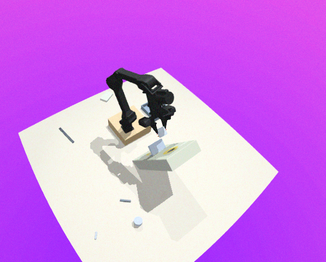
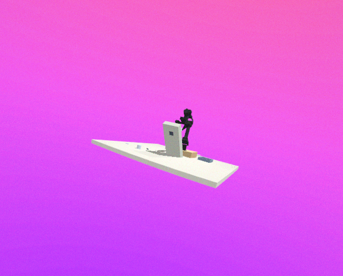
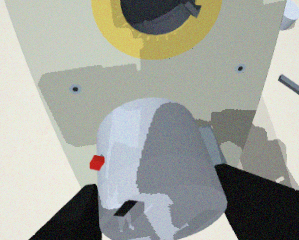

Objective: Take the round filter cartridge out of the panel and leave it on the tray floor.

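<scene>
My gripper tip is 34 cm past the blue tray, 23 cm to the right of it and 28 cm above it. Round my gripper tip: short bar: 12 cm ahead, 28 cm to the right, 29 cm below; grey service panel: 7 cm ahead, 1 cm to the right, 11 cm below; round filter cartridge: right at my gripper tip.
</scene>
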